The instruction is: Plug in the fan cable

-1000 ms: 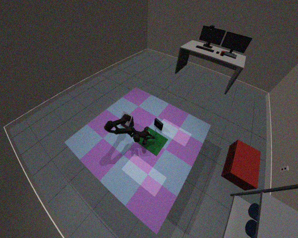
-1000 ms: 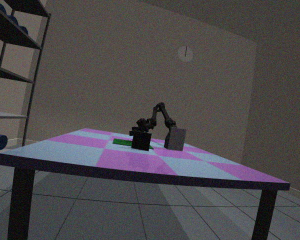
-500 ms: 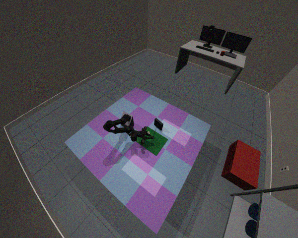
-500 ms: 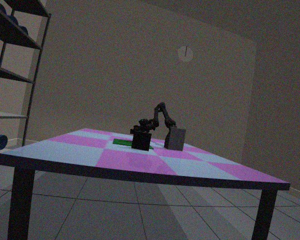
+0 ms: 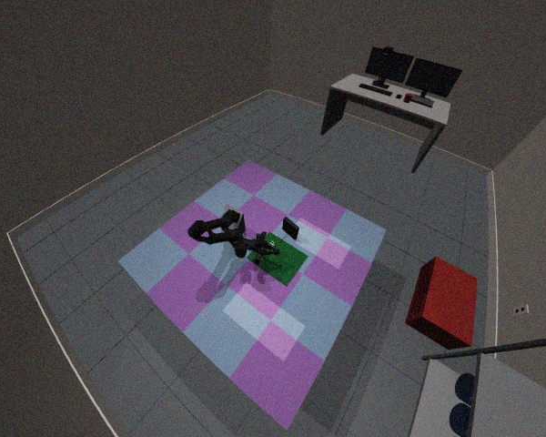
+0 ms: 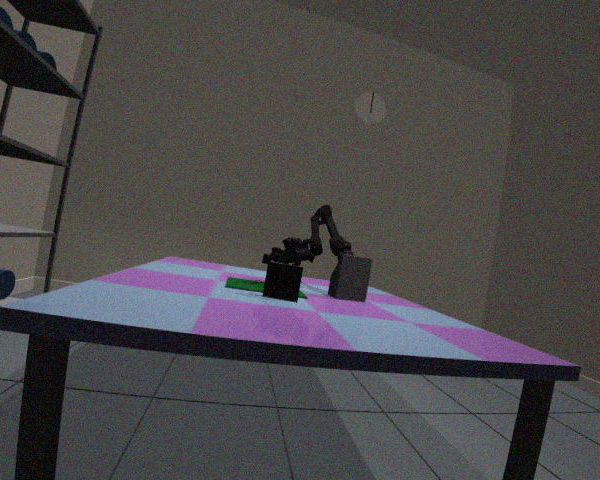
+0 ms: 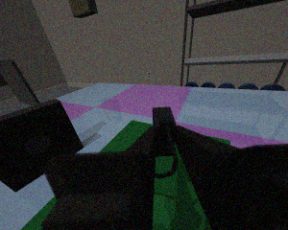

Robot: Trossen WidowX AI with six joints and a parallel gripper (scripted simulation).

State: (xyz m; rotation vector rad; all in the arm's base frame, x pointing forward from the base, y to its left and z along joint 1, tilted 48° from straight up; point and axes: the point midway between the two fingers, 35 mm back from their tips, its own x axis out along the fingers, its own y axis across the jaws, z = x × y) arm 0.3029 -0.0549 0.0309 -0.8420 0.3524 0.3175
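The green board lies 30 mm to the left of my gripper tip and 130 mm below it. Also, from my gripper tip: white four-pin fan header: 70 mm behind, 90 mm to the left, 120 mm below; black fan: 30 mm behind, 220 mm to the left, 60 mm below; dark fan plug: 10 mm ahead, 10 mm below.
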